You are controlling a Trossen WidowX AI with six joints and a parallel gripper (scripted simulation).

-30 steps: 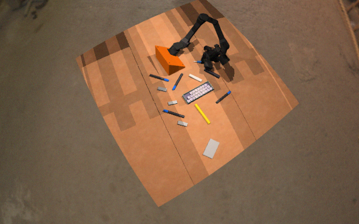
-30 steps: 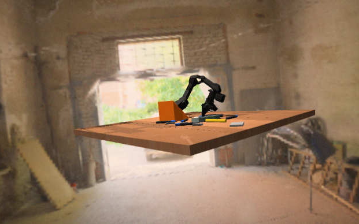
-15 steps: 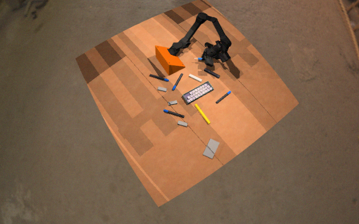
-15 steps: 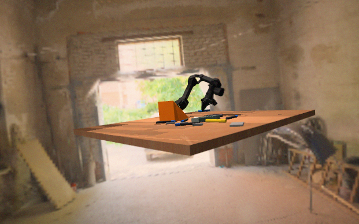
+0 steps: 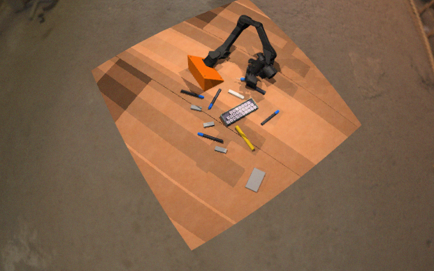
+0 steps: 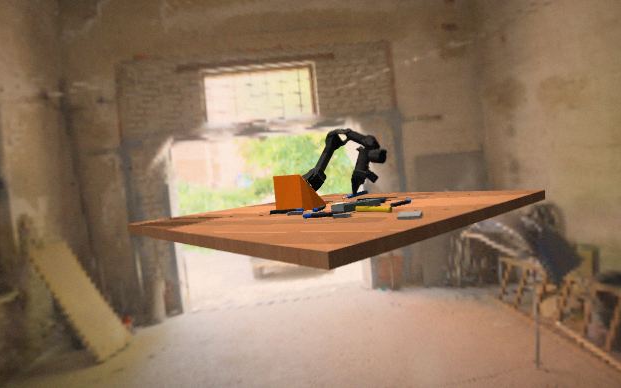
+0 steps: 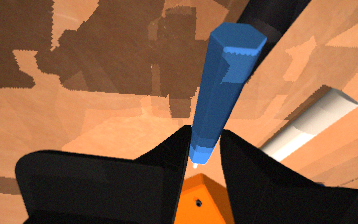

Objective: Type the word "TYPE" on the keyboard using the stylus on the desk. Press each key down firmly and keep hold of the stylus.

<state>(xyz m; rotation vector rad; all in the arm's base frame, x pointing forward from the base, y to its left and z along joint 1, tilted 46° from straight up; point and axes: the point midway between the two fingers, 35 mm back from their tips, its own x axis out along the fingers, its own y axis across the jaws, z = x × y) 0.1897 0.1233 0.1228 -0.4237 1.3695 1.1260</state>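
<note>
My gripper tip is now 7 cm short of the dark cylinder, 4 cm to the right of it and 3 cm above it. Also, from my gripper tip: yellow stick (31 cm ahead, 16 cm to the right, 3 cm below); blue stylus (1 cm behind, 1 cm to the right); white cylinder (6 cm ahead, 9 cm to the right, 3 cm below).
</note>
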